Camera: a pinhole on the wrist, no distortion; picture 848 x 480 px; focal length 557.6 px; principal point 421.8 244.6 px. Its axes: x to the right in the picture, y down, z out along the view. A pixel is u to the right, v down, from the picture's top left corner.
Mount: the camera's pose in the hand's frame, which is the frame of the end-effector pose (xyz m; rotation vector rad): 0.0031 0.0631 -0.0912 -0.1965 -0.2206 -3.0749
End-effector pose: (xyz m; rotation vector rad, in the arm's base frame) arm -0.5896 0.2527 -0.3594 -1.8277 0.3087 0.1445
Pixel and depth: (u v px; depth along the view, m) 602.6 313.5 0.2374
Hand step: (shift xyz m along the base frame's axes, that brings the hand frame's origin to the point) -0.0494 0.1390 -0.0928
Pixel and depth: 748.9 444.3 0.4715
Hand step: -0.1541 0.4526 -0.0235
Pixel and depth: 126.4 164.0 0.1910
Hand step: 0.0897 0.0286 -0.1676
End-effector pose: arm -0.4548 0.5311 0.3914 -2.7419 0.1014 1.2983
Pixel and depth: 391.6 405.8 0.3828
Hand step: -0.1801 0.0256 -0.2478
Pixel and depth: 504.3 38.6 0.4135
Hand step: -0.2701 -0.2318 -0.1956
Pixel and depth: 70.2 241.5 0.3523
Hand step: -0.0177 -0.1008 -0.3565
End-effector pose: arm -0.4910 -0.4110 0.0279 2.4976 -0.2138 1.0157
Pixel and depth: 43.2 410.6 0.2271
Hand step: 0.2004 -0.0826 0.0653
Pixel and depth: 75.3 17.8 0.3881
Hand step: 0.2645 -0.3560 0.1393
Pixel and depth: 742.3 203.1 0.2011
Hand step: -0.0187 -0.1464 -0.1027
